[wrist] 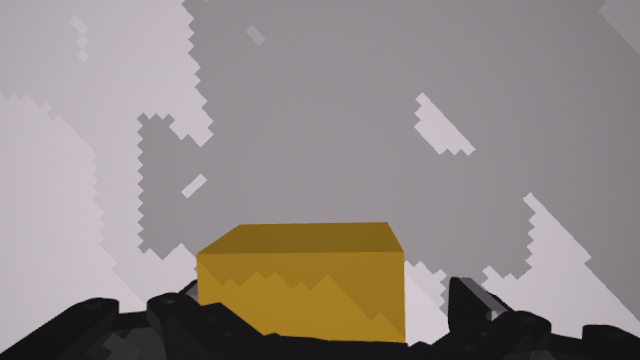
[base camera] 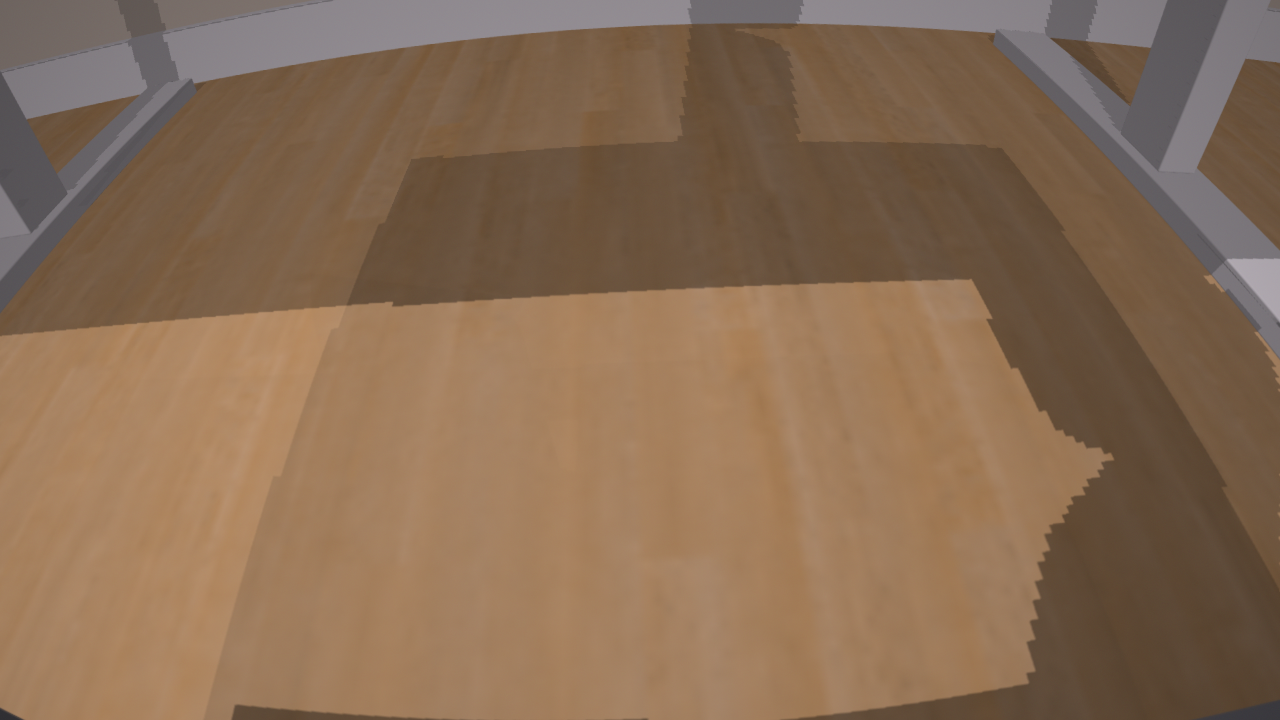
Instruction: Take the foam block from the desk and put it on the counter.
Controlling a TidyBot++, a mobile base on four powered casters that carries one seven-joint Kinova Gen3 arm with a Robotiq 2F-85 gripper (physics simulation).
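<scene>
The yellow foam block stands on the pale grey desk top in the wrist view, at the lower middle. My gripper is open around it. The block sits toward the left finger and covers much of that fingertip in the view; whether they touch cannot be told. A gap shows between the block and the right finger. The block's lower part is hidden behind the gripper's dark body. The counter cannot be made out in either view.
In the base camera view, grey legs with long foot bars stand at the left and at the right on the wooden floor. A pale wall base runs across the back. A white surface shows at the right edge.
</scene>
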